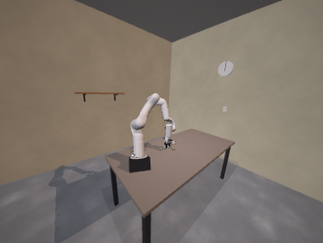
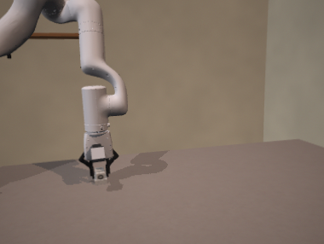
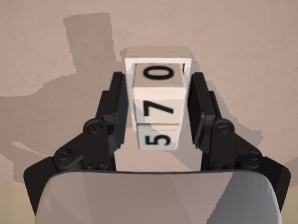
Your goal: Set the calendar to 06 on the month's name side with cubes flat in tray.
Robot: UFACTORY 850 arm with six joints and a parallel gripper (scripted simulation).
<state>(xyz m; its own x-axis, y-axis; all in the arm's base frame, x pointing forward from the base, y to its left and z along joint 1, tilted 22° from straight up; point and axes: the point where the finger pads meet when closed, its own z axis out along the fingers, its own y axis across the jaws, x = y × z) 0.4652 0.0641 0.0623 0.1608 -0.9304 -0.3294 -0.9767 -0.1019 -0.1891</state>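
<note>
The white calendar tray lies 2 cm to the left of my hand and 3 cm below it. Also, from my hand: white number cube (1 cm behind, 3 cm to the left, 1 cm below).
</note>
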